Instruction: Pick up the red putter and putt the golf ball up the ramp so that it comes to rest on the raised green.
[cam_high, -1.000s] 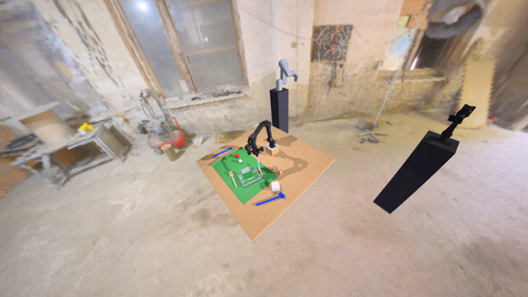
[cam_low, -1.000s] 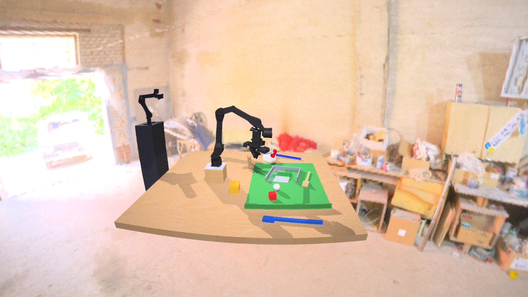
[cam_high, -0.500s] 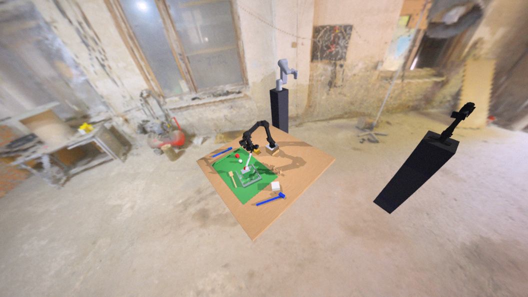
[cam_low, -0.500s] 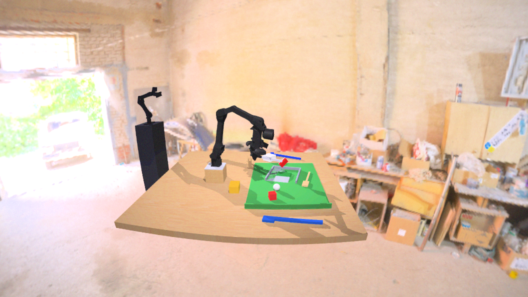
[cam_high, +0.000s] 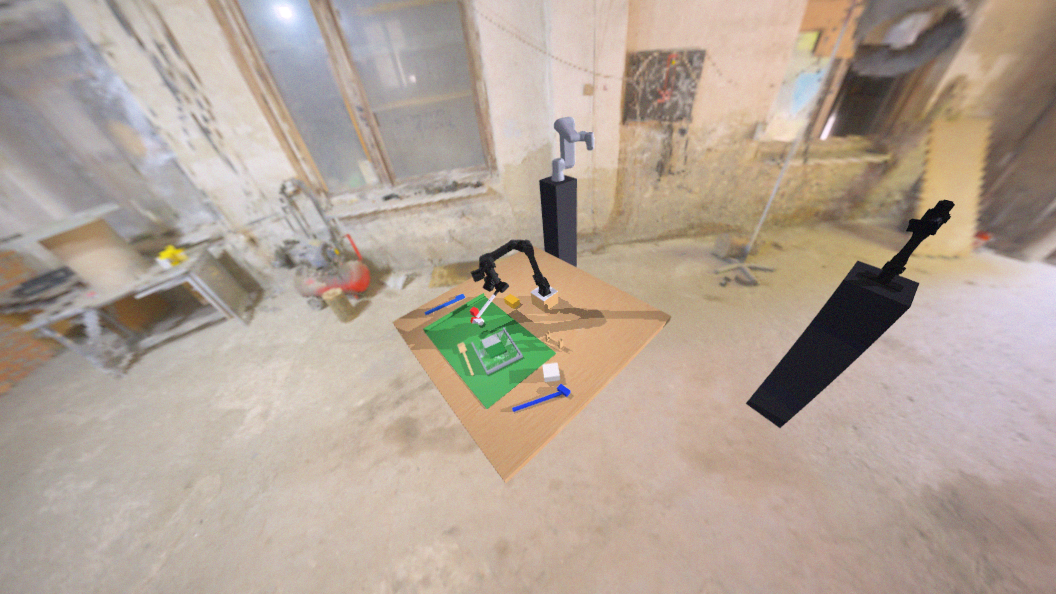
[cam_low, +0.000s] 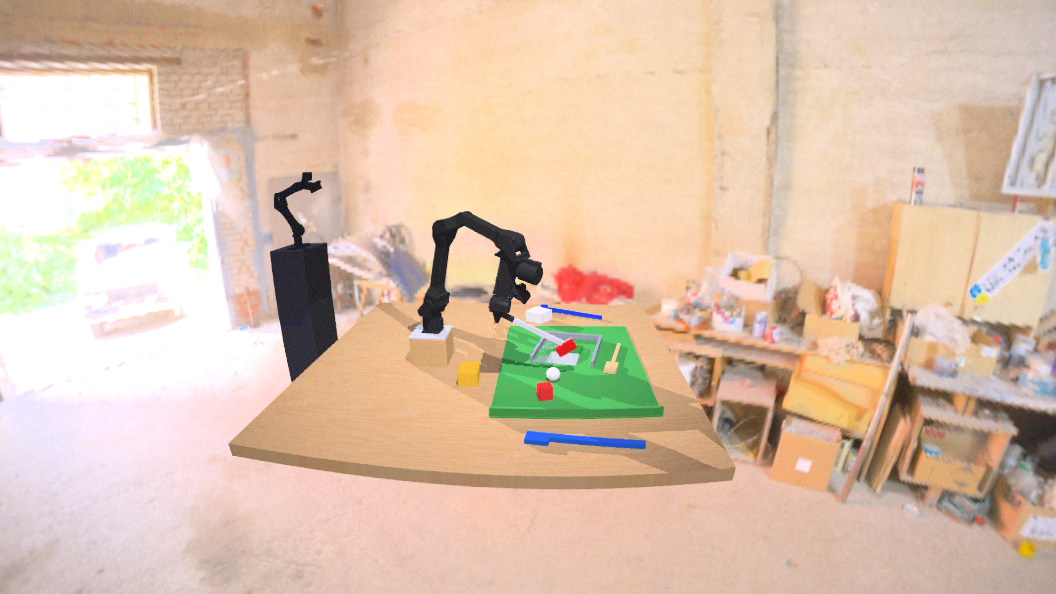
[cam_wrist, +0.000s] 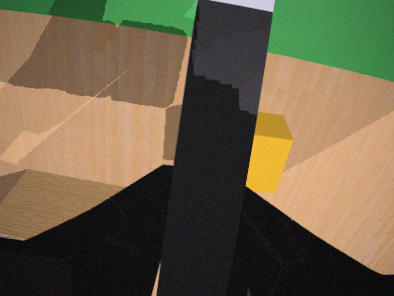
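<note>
Now: gripper tip 110 mm short of the red putter, 30 mm above it and 20 mm to the right of it. Also, from my gripper tip: red cube 160 mm below, 160 mm ahead, 130 mm to the right; then white golf ball 180 mm ahead, 160 mm below, 10 mm to the right; then yellow block 160 mm below, 80 mm behind, 50 mm to the right.
</note>
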